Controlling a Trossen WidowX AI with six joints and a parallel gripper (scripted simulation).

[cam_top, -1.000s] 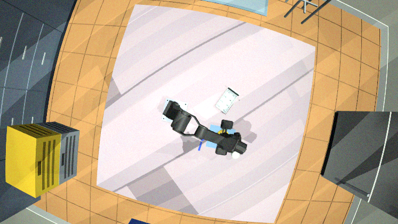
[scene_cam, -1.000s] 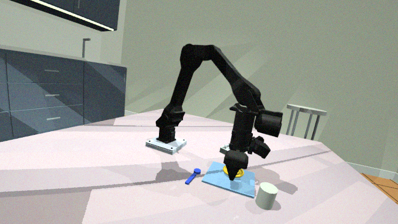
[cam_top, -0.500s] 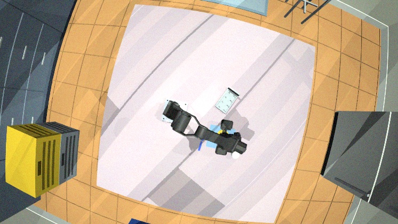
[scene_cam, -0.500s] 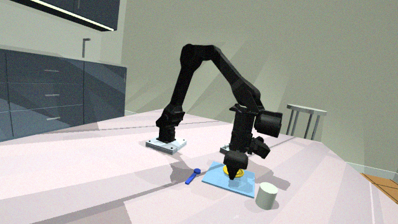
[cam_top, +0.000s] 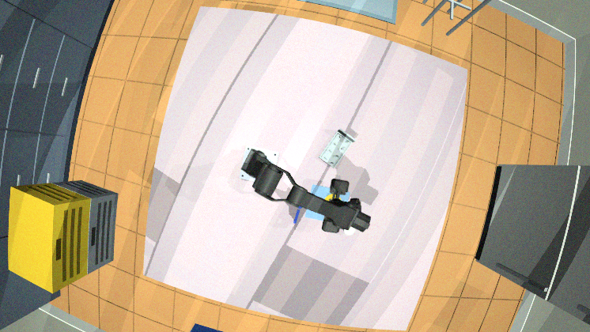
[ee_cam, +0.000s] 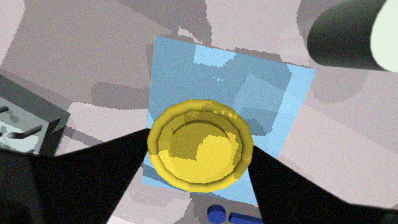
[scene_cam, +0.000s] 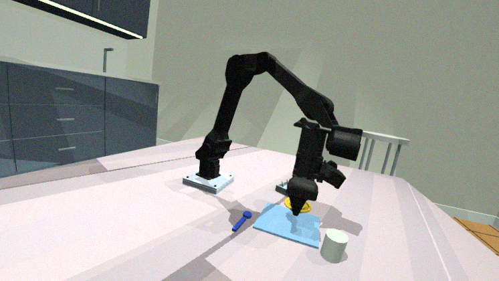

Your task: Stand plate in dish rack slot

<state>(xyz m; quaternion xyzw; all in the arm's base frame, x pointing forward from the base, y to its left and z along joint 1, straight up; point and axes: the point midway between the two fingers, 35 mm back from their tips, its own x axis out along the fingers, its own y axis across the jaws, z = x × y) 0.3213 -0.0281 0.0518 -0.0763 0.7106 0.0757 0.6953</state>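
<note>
Right now my gripper tip is 1 cm past the light blue mat, 2 cm to the left of it and 4 cm above it. Round my gripper tip: yellow plate: 1 cm above; blue spoon: 10 cm behind, 8 cm to the right, 4 cm below; pale cup: 11 cm ahead, 7 cm to the right, 1 cm below.
</note>
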